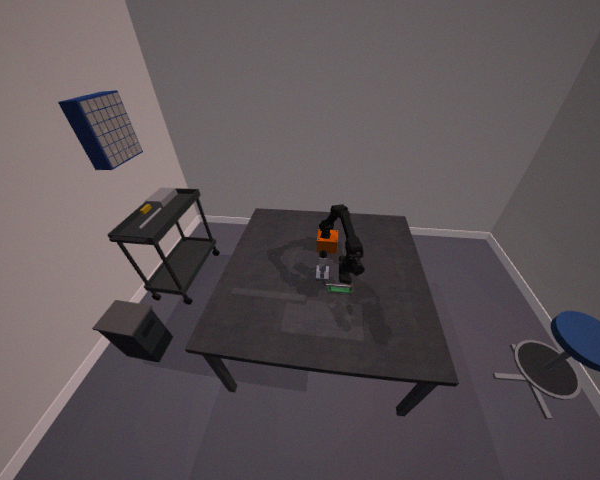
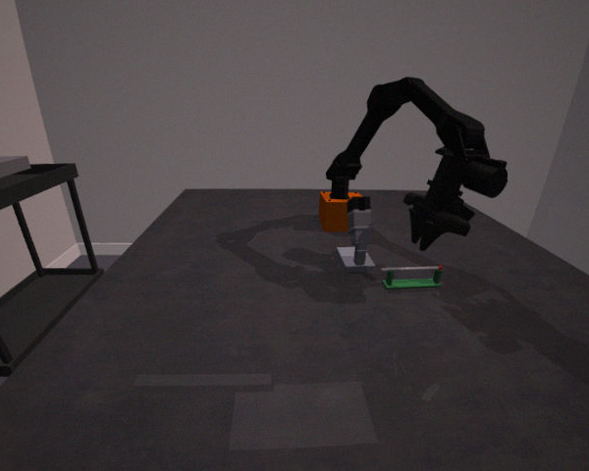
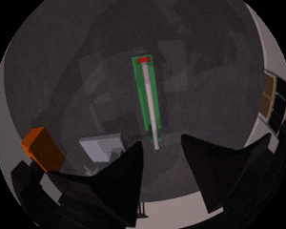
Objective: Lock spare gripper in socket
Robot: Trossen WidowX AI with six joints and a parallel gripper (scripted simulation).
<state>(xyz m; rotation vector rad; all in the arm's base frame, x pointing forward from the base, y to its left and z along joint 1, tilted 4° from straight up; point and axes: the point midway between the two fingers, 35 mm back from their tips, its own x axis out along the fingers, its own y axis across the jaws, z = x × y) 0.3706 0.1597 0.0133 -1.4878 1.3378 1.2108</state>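
The green cradle lies 10 mm to the left of my gripper tip and 80 mm below it. Also, from my gripper tip: grey mount: 100 mm behind, 120 mm to the right, 50 mm below; spare gripper: 110 mm behind, 120 mm to the right, 20 mm above.
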